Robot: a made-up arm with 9 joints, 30 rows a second.
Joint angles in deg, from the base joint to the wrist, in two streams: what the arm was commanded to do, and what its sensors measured. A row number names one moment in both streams.
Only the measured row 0 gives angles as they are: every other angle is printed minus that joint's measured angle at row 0.
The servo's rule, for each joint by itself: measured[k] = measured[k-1] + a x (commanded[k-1-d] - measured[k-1]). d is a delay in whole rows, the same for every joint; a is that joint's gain. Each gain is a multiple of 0.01, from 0.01 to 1. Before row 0 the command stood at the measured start. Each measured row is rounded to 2 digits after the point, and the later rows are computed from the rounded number. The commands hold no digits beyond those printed.
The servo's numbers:
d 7
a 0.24 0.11 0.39 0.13 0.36 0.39 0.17 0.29 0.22
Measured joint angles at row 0: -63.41, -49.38, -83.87, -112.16, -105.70, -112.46, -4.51, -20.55, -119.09
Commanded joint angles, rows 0 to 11: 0.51, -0.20, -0.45, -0.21, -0.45, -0.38, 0.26, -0.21, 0.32; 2.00, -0.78, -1.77, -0.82, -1.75, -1.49, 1.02, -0.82, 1.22; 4.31, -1.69, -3.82, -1.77, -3.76, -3.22, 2.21, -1.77, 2.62; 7.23, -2.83, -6.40, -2.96, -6.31, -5.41, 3.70, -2.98, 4.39; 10.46, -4.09, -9.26, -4.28, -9.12, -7.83, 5.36, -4.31, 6.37; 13.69, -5.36, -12.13, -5.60, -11.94, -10.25, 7.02, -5.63, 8.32; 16.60, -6.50, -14.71, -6.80, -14.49, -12.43, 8.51, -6.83, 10.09; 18.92, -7.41, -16.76, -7.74, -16.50, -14.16, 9.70, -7.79, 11.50; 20.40, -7.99, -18.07, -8.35, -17.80, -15.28, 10.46, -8.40, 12.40; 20.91, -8.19, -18.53, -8.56, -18.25, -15.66, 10.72, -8.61, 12.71; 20.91, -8.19, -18.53, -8.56, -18.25, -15.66, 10.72, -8.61, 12.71; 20.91, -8.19, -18.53, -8.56, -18.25, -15.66, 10.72, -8.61, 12.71
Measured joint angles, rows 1 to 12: 0.00, 0.00, 0.00, 0.00, 0.00, 0.00, 0.00, 0.00, 0.00; 0.00, 0.00, 0.00, 0.00, 0.00, 0.00, 0.00, 0.00, 0.00; 0.00, 0.00, 0.00, 0.00, 0.00, 0.00, 0.00, 0.00, 0.00; 0.00, 0.00, 0.00, 0.00, 0.00, 0.00, 0.00, 0.00, 0.00; 0.00, 0.00, 0.00, 0.00, 0.00, 0.00, 0.00, 0.00, 0.00; 0.00, 0.00, 0.00, 0.00, 0.00, 0.00, 0.00, 0.00, 0.00; 0.00, 0.00, 0.00, 0.00, 0.00, 0.00, 0.00, 0.00, 0.00; 0.12, -0.02, -0.18, -0.03, -0.16, -0.15, 0.04, -0.06, 0.07; 0.57, -0.10, -0.80, -0.13, -0.73, -0.67, 0.21, -0.28, 0.32; 1.47, -0.27, -1.98, -0.34, -1.82, -1.66, 0.55, -0.71, 0.83; 2.85, -0.55, -3.70, -0.68, -3.44, -3.12, 1.09, -1.37, 1.61; 4.68, -0.94, -5.87, -1.15, -5.48, -4.96, 1.82, -2.22, 2.66
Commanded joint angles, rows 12 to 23: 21.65, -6.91, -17.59, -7.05, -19.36, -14.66, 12.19, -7.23, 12.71; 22.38, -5.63, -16.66, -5.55, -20.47, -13.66, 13.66, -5.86, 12.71; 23.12, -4.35, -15.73, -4.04, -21.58, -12.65, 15.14, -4.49, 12.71; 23.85, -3.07, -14.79, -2.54, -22.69, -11.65, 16.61, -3.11, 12.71; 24.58, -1.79, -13.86, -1.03, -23.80, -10.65, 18.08, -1.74, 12.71; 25.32, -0.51, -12.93, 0.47, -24.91, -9.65, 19.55, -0.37, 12.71; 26.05, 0.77, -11.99, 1.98, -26.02, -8.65, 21.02, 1.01, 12.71; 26.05, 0.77, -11.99, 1.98, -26.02, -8.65, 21.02, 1.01, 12.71; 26.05, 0.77, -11.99, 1.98, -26.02, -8.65, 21.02, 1.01, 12.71; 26.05, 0.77, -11.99, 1.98, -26.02, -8.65, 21.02, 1.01, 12.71; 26.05, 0.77, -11.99, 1.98, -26.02, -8.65, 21.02, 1.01, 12.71; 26.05, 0.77, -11.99, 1.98, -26.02, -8.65, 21.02, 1.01, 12.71
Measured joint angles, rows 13 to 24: 6.84, -1.43, -8.31, -1.73, -7.81, -7.02, 2.70, -3.21, 3.91; 9.18, -1.99, -10.81, -2.39, -10.21, -9.13, 3.69, -4.26, 5.27; 11.52, -2.59, -13.13, -3.09, -12.47, -11.09, 4.71, -5.28, 6.64; 13.65, -3.18, -15.06, -3.77, -14.39, -12.72, 5.69, -6.18, 7.91; 15.39, -3.73, -16.41, -4.39, -15.78, -13.87, 6.55, -6.88, 8.97; 16.71, -4.22, -17.24, -4.93, -16.67, -14.57, 7.26, -7.38, 9.79; 17.72, -4.66, -17.74, -5.40, -17.24, -15.00, 7.85, -7.74, 10.43; 18.66, -4.91, -17.68, -5.61, -18.00, -14.87, 8.59, -7.59, 10.93; 19.55, -4.99, -17.28, -5.60, -18.89, -14.40, 9.45, -7.09, 11.32; 20.41, -4.92, -16.68, -5.40, -19.86, -13.72, 10.42, -6.34, 11.63; 21.24, -4.72, -15.94, -5.03, -20.88, -12.91, 11.47, -5.40, 11.87; 22.04, -4.40, -15.13, -4.51, -21.93, -12.03, 12.59, -4.34, 12.05
